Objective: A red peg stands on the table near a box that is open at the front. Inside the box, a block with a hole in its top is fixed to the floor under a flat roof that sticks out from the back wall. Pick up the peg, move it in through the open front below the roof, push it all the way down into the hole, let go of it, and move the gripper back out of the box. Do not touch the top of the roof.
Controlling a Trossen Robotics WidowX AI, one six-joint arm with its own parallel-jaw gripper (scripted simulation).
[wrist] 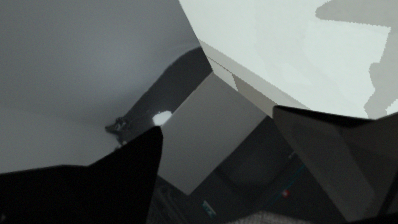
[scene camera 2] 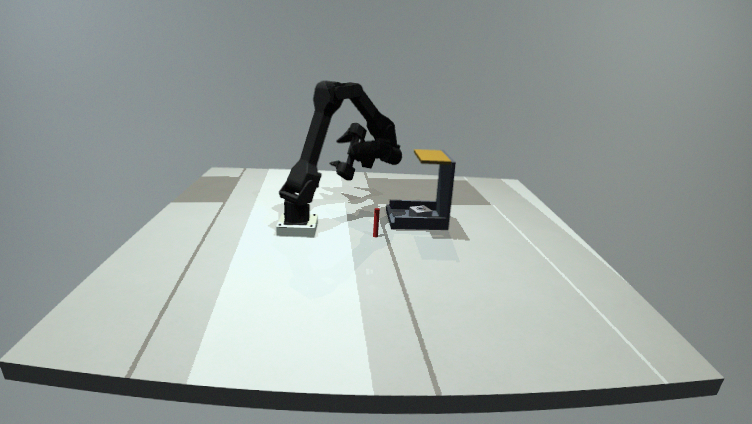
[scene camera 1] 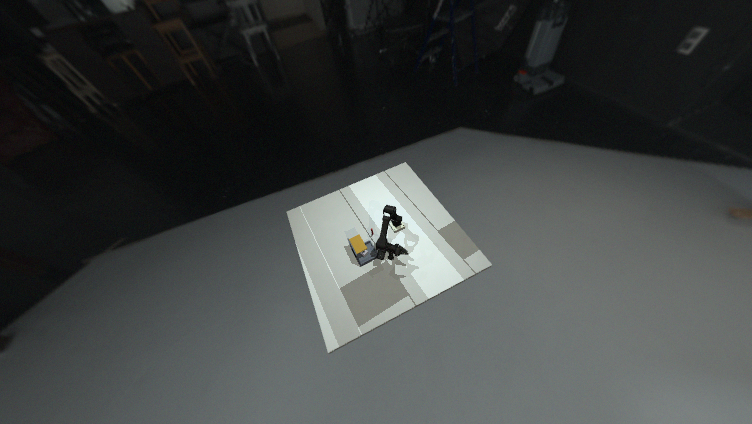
The gripper (scene camera 2: pixel 333 152) is open, holding nothing. Further things: a dark back wall (scene camera 2: pixel 446 171).
The gripper shows as well in the wrist view (wrist: pixel 216 122).
